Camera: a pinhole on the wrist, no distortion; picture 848 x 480 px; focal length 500.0 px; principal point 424.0 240.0 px. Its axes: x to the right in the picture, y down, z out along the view. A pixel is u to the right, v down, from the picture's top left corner.
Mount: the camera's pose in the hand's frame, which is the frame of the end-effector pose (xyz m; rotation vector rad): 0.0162 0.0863 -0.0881 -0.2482 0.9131 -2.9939
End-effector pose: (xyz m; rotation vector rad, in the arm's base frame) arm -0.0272 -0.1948 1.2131 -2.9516 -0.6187 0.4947
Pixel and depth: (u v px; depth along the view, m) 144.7 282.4 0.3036
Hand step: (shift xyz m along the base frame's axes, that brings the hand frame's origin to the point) 0.1222 0.1816 -0.1671
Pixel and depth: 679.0 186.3 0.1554
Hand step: -0.0487 -0.0236 -0.0472
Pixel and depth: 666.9 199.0 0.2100
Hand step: -0.0886 -0.0003 -0.0842
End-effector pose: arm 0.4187 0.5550 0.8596 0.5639 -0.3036 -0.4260
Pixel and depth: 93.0 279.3 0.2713
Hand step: 0.1440 -0.2076 0.0721
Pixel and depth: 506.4 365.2 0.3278
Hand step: -0.0983 -0.1948 0.0213
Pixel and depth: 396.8 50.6 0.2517
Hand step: 0.0051 -0.0890 0.1625
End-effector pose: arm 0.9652 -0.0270 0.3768 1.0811 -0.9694 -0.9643
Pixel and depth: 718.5 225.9 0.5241
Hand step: -0.4630 0.0595 -0.1573
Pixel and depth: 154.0 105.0 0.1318
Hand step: 0.0093 -0.1009 0.0660
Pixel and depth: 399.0 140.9 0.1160
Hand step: -0.0006 -0.0352 0.0496
